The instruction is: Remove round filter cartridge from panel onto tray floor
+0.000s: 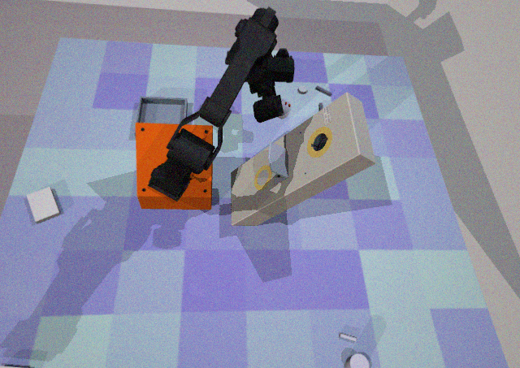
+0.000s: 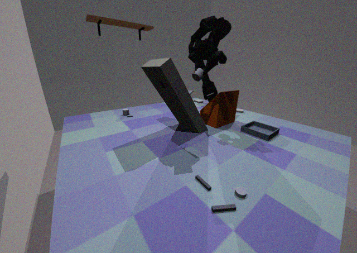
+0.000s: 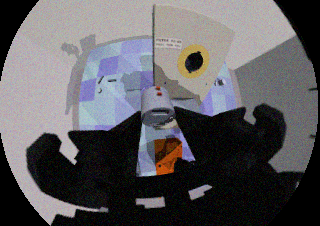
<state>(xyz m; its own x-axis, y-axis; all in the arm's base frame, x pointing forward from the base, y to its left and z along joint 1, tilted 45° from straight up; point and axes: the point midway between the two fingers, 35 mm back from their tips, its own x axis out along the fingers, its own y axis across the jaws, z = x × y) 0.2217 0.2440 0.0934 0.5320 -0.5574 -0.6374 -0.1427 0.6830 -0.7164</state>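
Now: gripper tip 340 mm past the tray, 300 mm above it and 170 mm to the right of it. Round my gripper tip: filter cartridge: right at my gripper tip; grey bracket: 120 mm below, 90 mm to the right, 20 mm ahead.
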